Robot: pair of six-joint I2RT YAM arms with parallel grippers.
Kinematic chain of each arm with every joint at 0, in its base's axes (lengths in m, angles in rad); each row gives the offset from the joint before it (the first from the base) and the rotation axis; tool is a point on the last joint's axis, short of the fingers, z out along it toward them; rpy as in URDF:
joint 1: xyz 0 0 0.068 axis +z
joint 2: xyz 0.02 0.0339 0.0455 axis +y
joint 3: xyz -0.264 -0.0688 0 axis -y
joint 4: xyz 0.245 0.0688 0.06 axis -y
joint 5: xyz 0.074 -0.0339 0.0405 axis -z
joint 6: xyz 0.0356 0 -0.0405 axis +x
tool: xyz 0 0 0 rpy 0 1.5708 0
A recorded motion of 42 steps. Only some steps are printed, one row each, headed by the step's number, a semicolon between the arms.
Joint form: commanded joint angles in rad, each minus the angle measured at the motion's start. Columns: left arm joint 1, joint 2, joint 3, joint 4, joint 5, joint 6; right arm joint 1, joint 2, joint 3, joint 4, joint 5, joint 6.
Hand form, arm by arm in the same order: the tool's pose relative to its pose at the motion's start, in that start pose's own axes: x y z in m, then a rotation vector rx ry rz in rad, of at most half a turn. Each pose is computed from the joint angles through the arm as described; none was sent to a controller.
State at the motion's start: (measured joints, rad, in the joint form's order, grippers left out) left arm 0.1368 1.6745 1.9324 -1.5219 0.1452 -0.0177; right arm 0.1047 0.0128 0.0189 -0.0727 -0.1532 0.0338
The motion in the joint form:
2: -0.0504 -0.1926 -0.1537 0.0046 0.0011 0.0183; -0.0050 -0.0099 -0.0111 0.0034 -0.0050 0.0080
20: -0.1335 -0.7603 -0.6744 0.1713 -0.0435 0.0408; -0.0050 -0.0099 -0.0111 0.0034 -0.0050 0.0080
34: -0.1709 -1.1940 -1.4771 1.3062 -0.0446 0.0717; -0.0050 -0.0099 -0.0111 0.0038 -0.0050 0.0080
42: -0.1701 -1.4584 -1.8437 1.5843 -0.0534 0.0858; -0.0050 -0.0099 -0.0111 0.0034 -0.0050 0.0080
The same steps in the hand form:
2: 0.0464 -0.0154 -0.0235 0.0177 -0.0360 0.0718; 0.0026 -0.0005 0.0002 -0.0001 -0.0022 0.0080
20: 0.1749 -0.0167 -0.0284 0.0126 -0.2401 0.1927; 0.0026 -0.0005 0.0002 -0.0001 -0.0022 0.0080
34: 0.1974 -0.0076 0.0755 0.0718 -1.0006 0.3117; 0.0026 -0.0005 0.0002 -0.0001 -0.0026 0.0079
42: 0.2344 0.0054 0.1379 0.0660 -1.1783 0.3275; 0.0026 -0.0005 0.0002 -0.0001 -0.0022 0.0080

